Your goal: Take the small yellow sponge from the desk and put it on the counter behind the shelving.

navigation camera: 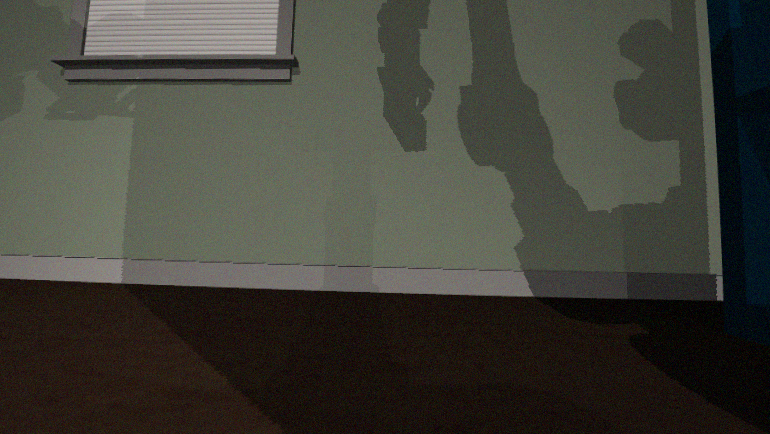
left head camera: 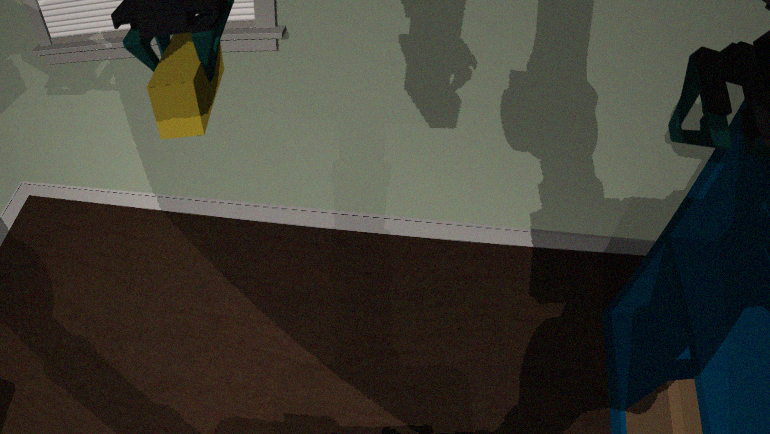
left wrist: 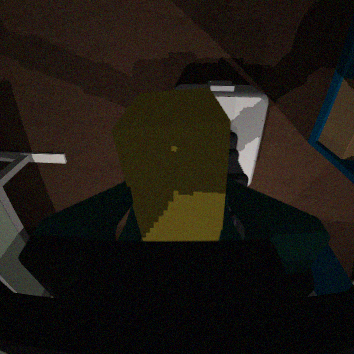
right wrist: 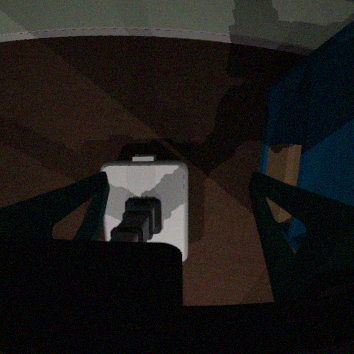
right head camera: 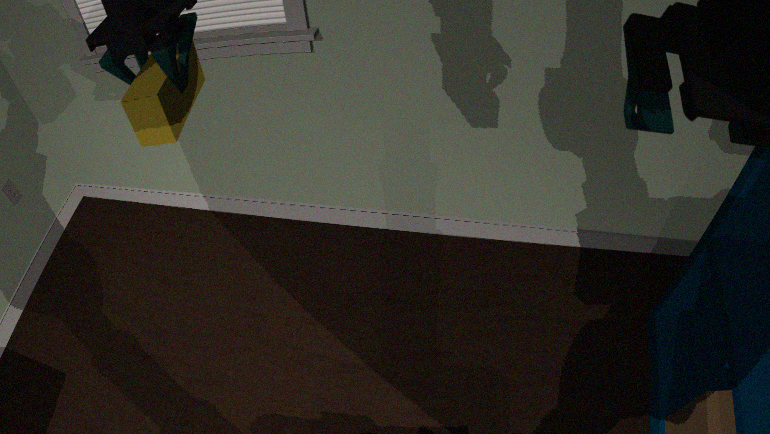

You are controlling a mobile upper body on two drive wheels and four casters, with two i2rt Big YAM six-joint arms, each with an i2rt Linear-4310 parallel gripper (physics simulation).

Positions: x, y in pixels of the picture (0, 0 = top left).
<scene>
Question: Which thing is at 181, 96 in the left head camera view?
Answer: A small yellow sponge.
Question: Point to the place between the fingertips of my left gripper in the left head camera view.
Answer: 189, 80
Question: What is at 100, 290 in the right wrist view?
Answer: My right gripper.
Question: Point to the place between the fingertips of my right gripper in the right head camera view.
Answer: At 681, 126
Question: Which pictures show my left gripper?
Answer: The left head camera view, the left wrist view and the right head camera view only.
</scene>
